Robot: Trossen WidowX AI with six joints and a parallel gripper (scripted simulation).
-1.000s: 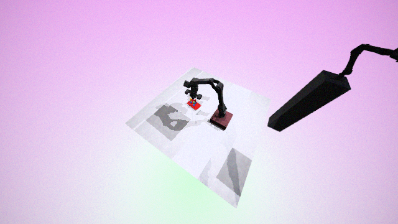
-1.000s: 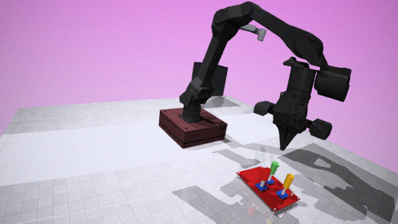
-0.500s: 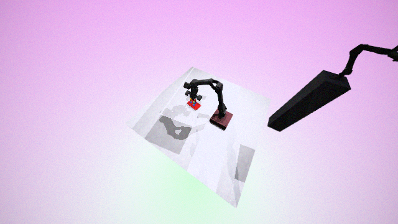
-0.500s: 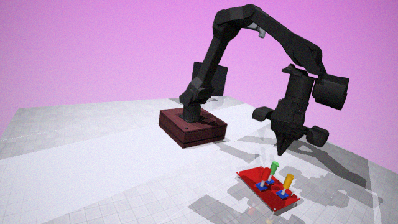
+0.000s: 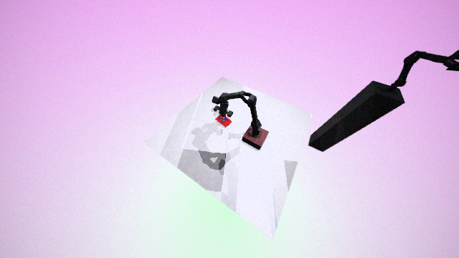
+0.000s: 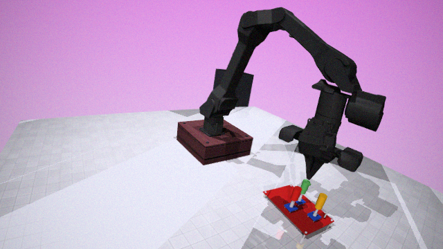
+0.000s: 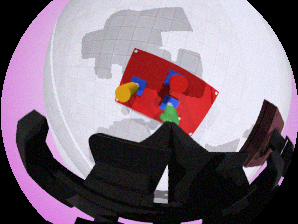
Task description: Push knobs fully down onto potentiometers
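My gripper tip is now 2 cm above the green knob. Also, from my gripper tip: yellow knob (5 cm ahead, 3 cm below, 2 cm to the right).
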